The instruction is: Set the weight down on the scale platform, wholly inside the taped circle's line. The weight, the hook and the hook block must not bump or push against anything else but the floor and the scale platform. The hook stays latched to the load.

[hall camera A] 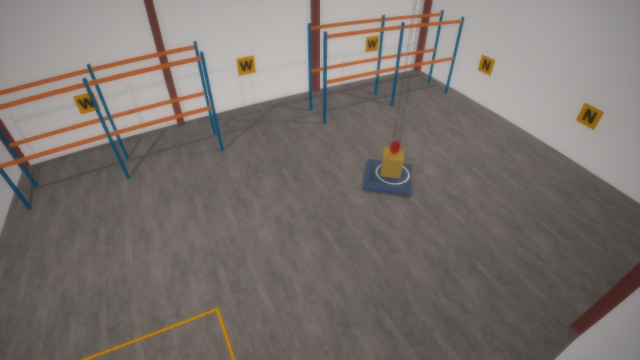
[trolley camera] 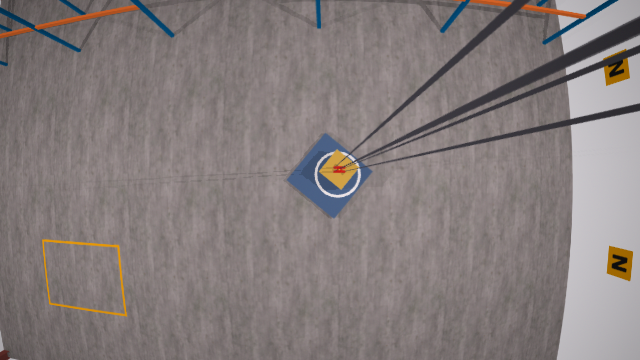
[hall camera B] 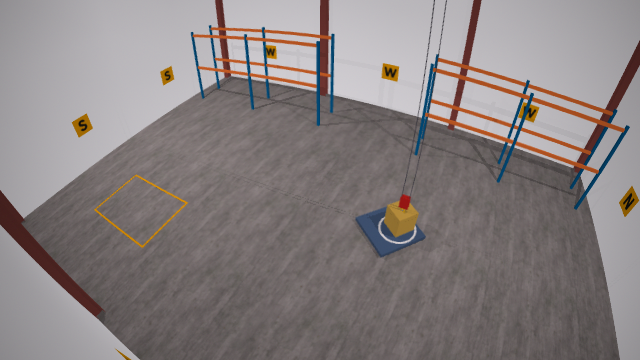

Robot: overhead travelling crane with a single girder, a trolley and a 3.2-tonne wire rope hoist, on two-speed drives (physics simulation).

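Observation:
The weight, a yellow block [hall camera A: 392, 164] [hall camera B: 401, 220] [trolley camera: 330, 171], looks upright on or very low over the blue scale platform [hall camera A: 372, 187] [hall camera B: 382, 249] [trolley camera: 332, 209]. I cannot tell whether a gap is under it. The white taped circle [hall camera A: 392, 184] [hall camera B: 398, 243] [trolley camera: 337, 196] shows around its lower part. In the trolley view the weight's upper corner overlaps the circle's line; the weight hides that stretch. The red hook block [hall camera A: 395, 147] [hall camera B: 404, 202] [trolley camera: 339, 169] is directly above the weight. My hook [hall camera B: 403, 208] is shut on the weight, its latch too small to make out.
Blue and orange racks [hall camera A: 324, 80] [hall camera A: 116, 150] [hall camera B: 318, 85] [hall camera B: 509, 140] stand along the W wall. A yellow outlined rectangle [hall camera B: 116, 192] [trolley camera: 81, 243] is marked on the floor, away from the platform. Ropes rise from the hook block.

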